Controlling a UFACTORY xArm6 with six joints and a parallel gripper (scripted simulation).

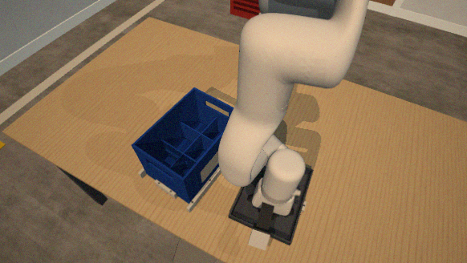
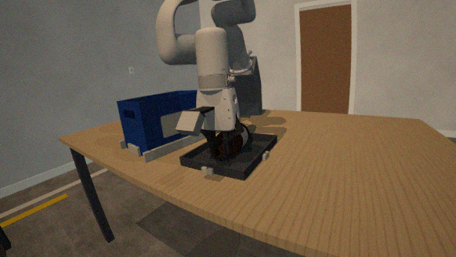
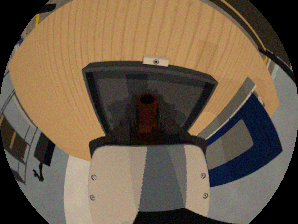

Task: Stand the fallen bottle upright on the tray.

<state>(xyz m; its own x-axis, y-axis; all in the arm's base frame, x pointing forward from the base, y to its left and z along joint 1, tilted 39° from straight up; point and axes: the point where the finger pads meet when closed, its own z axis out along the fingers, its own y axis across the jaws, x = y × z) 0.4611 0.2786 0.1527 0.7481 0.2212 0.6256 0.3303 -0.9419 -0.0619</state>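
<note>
Now: the brown bottle 50 mm behind my hand and 20 mm to the right of it. Also, from my hand: tray 70 mm behind, 30 mm to the right, 30 mm below; then blue crate 10 mm ahead, 300 mm to the right, 40 mm above.
</note>
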